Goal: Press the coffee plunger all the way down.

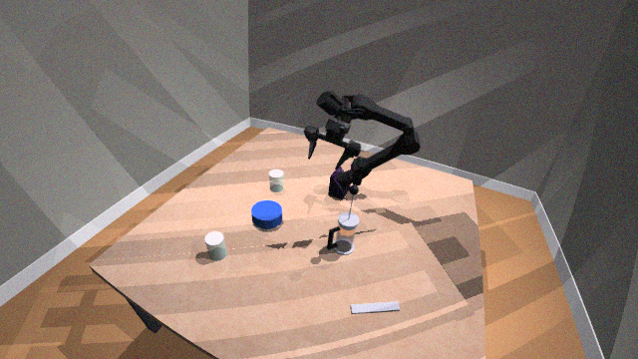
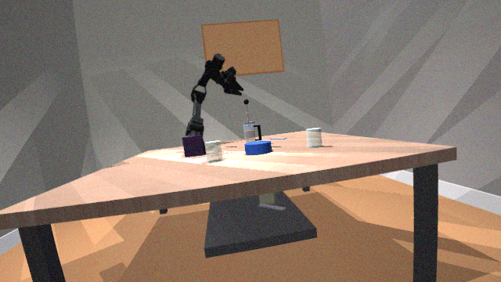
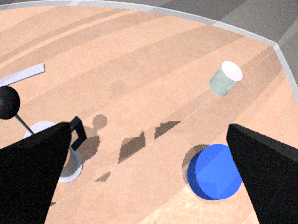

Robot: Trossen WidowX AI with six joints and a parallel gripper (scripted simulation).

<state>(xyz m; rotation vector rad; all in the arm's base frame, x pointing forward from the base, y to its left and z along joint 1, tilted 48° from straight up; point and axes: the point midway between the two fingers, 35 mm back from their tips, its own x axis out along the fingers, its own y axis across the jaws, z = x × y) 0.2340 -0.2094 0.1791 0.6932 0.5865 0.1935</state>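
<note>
Now: the coffee press 4 cm ahead of my gripper tip, 11 cm to the left of it and 17 cm below it. The rest, counted from my gripper tip: blue disc (1 cm ahead, 20 cm to the right, 27 cm below).
</note>
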